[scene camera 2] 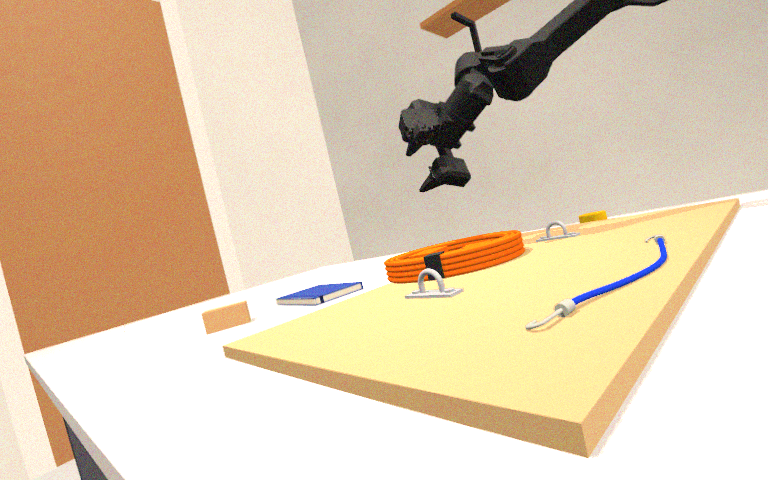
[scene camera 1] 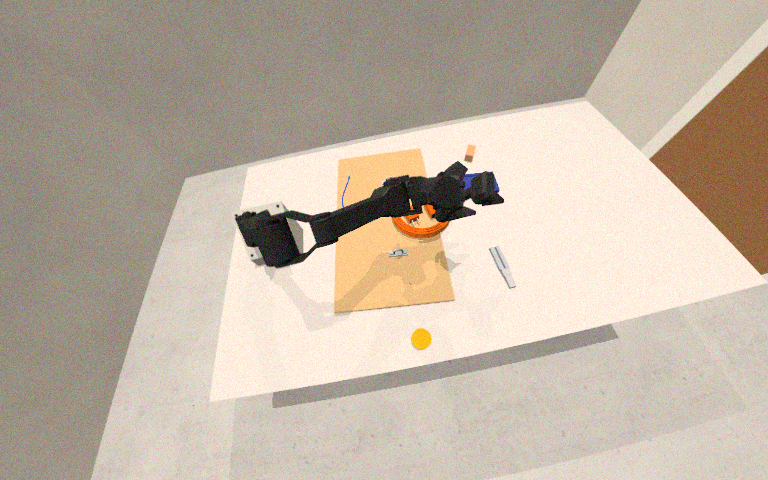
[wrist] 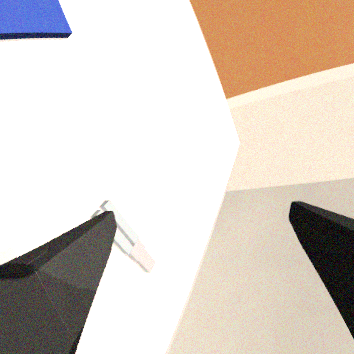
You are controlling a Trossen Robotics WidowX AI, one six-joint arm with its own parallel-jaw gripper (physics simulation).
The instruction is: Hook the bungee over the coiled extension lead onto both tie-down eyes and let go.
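Frame: origin at the arm's base, x back, y down, z right, level; millimetres.
Seen in the pictures: gripper, between the fingertips: (scene camera 2: 414,173) (scene camera 1: 488,207) (wrist: 202,214).
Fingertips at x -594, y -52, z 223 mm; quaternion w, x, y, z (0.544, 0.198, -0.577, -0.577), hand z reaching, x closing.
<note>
Offsets run from my fingertips to a thing's top centre. Level surfaces: height alone.
The blue bungee @[dz -320, dx +340, dy +159 mm] (scene camera 1: 344,189) (scene camera 2: 623,281) lies loose and curved on the wooden board @[dy +166 mm] (scene camera 1: 379,164) (scene camera 2: 396,350), with a pale hook at each end. The coiled orange extension lead @[dz -154, dx +112, dy +135 mm] (scene camera 1: 420,233) (scene camera 2: 481,259) lies flat at the board's edge, between the eyes. In scene camera 2, one tie-down eye @[dz -329, dx +167, dy +138 mm] (scene camera 2: 433,293) is nearer and the other tie-down eye @[dz -39, dx +234, dy +138 mm] (scene camera 2: 557,236) is beyond the coil. In scene camera 1, the far eye (scene camera 1: 398,253) shows; the arm hides the other. My gripper (scene camera 1: 488,206) (scene camera 2: 415,172) (wrist: 202,214) is open and empty, high above the table past the coil.
A blue book @[dz -205, dx -121, dy +165 mm] (scene camera 2: 320,293) (wrist: 30,17) lies beyond the board, partly under the gripper in scene camera 1. A small wooden block @[dz -345, dx -168, dy +148 mm] (scene camera 1: 470,152) (scene camera 2: 226,318), a grey knife-like tool @[dz +106, dx -39, dy +165 mm] (scene camera 1: 501,266) (wrist: 140,255) and a yellow disc @[dz +214, dx +259, dy +158 mm] (scene camera 1: 420,339) (scene camera 2: 592,216) are also on the table.
</note>
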